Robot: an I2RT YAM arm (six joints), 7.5 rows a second.
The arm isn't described. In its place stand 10 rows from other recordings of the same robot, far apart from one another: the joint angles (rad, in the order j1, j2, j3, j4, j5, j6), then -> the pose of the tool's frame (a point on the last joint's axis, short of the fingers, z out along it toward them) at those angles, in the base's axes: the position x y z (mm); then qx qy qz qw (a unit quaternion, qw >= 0).
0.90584 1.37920 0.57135 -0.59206 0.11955 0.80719 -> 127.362, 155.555, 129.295, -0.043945, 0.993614, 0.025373, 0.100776
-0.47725 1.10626 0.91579 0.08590 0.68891 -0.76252 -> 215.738, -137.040, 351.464, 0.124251, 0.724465, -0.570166, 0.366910
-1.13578 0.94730 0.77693 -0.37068 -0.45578 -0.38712 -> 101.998, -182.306, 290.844, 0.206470, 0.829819, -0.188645, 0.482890
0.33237 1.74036 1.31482 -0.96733 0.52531 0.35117 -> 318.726, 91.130, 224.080, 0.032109, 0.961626, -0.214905, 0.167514
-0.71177 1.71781 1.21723 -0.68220 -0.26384 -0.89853 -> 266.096, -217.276, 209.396, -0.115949, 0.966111, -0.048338, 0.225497
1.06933 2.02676 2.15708 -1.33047 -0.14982 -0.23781 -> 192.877, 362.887, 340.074, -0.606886, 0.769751, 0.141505, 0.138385
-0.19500 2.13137 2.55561 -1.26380 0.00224 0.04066 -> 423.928, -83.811, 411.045, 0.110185, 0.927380, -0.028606, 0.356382
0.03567 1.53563 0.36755 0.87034 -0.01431 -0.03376 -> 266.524, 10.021, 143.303, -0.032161, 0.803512, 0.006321, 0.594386
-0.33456 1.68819 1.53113 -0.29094 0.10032 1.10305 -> 377.512, -135.008, 349.227, 0.576803, 0.618701, 0.159965, 0.508840
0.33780 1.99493 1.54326 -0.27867 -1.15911 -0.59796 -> 405.266, 176.935, 242.288, -0.543932, 0.581046, 0.451502, 0.403323
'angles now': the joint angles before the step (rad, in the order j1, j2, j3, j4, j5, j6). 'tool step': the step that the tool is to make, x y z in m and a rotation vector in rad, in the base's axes. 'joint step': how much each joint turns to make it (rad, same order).
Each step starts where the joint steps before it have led.
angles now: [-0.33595 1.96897 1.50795 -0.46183 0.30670 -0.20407]
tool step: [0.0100 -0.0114 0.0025 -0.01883 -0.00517 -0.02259]
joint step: [-0.01541 0.04607 0.07242 -0.01381 0.01705 -0.00424]
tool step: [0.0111 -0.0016 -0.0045 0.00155 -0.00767 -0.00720]
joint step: [0.00539 0.04502 0.04762 -0.00013 0.00452 0.01313]
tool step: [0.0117 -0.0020 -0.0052 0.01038 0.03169 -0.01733]
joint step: [0.00547 0.06180 0.08325 -0.06096 0.01439 0.01876]
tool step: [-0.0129 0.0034 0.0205 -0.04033 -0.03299 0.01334]
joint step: [-0.00150 -0.08191 -0.05680 0.02972 0.01246 -0.02995]
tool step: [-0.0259 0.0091 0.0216 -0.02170 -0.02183 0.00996]
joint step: [0.00002 -0.12789 -0.10414 0.01007 0.00371 -0.01711]
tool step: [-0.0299 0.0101 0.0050 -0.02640 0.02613 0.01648]
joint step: [-0.00006 -0.12121 -0.13649 0.01274 0.01470 -0.03693]
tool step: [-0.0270 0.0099 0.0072 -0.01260 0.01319 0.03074]
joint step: [0.00004 -0.11330 -0.10504 -0.00333 -0.00773 -0.03634]
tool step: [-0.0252 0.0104 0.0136 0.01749 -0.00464 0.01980]
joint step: [0.00143 -0.10886 -0.05948 -0.05010 -0.02566 -0.00220]
